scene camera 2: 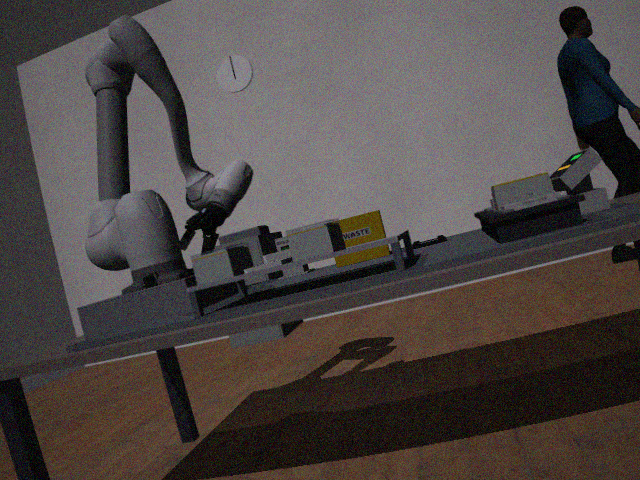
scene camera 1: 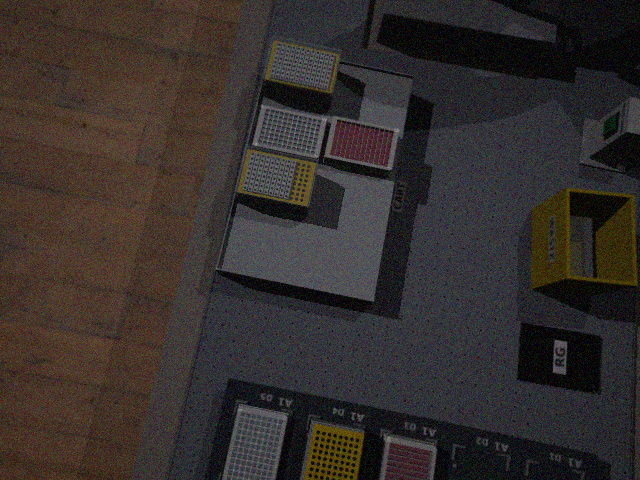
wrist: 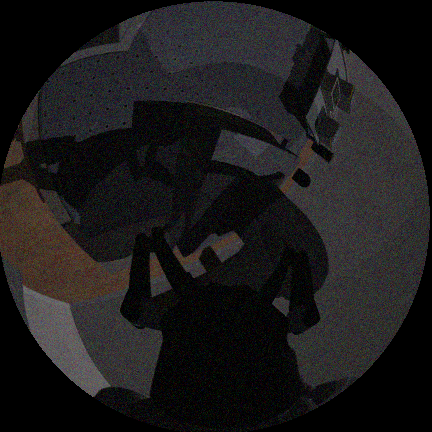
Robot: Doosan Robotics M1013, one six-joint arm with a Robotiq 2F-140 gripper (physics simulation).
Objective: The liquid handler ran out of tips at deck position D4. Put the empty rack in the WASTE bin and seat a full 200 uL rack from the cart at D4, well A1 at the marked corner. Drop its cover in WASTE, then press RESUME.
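Frame: origin at the arm's base, x down, y left, z ahead, level; metres.
Where they show: gripper, fingertip midpoint: (scene camera 2: 187, 262) (wrist: 224, 223); arm's base, origin of the base link: (scene camera 2: 162, 283) (wrist: 249, 202).
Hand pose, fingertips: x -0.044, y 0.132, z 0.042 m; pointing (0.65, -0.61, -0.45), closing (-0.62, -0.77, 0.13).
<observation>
Things, the pixels of their centre, and the offset from my fingertips. Level surfaces: height alone.
- cart, body centre: (scene camera 1: 318, 173) (scene camera 2: 308, 271) (wrist: 326, 88) dz +0.417, dx +0.093, dy -0.420 m
- yellow-edged rack, body centre: (scene camera 1: 302, 67) (scene camera 2: 221, 253) (wrist: 333, 136) dz +0.248, dx +0.008, dy -0.467 m
- second yellow rack, body centre: (scene camera 1: 277, 177) (scene camera 2: 314, 229) dz +0.463, dx +0.008, dy -0.494 m
- yellow WASTE bin, body centre: (scene camera 1: 579, 244) (scene camera 2: 358, 238) dz +0.524, dx +0.059, dy +0.064 m
- red plate, body centre: (scene camera 1: 361, 146) (scene camera 2: 289, 255) (wrist: 331, 92) dz +0.372, dx +0.051, dy -0.347 m
- deck, its level: dx +0.071 m
- black RG block, body centre: (scene camera 1: 559, 357) (scene camera 2: 428, 241) dz +0.726, dx +0.119, dy +0.050 m
My gripper (scene camera 2: 196, 246) (wrist: 224, 223) is open and empty, tilted above the robot-base end of the table, beside the cart's racks in scene camera 2. In scene camera 1 the cart (scene camera 1: 305, 258) bears a yellow-edged rack (scene camera 1: 302, 67) with every well filled, and a second yellow rack (scene camera 1: 268, 175) with several empty columns at its right. Whether clear covers are on them I cannot tell. A yellow rack (scene camera 1: 334, 452) with dark empty holes sits at D4. The yellow WASTE bin (scene camera 1: 550, 237) (scene camera 2: 361, 221) stands right of the cart. A panel (scene camera 1: 628, 116) (scene camera 2: 583, 167) has a green screen; its RESUME label is unreadable.
The cart also holds a white plate (scene camera 1: 290, 131) and a red plate (scene camera 1: 362, 143). On the deck (scene camera 1: 443, 454), a white plate (scene camera 1: 258, 444) is at D5 and a red one (scene camera 1: 408, 459) at D3. A black RG block (scene camera 1: 584, 356) stands near the bin. A person (scene camera 2: 589, 82) is behind the table.
</observation>
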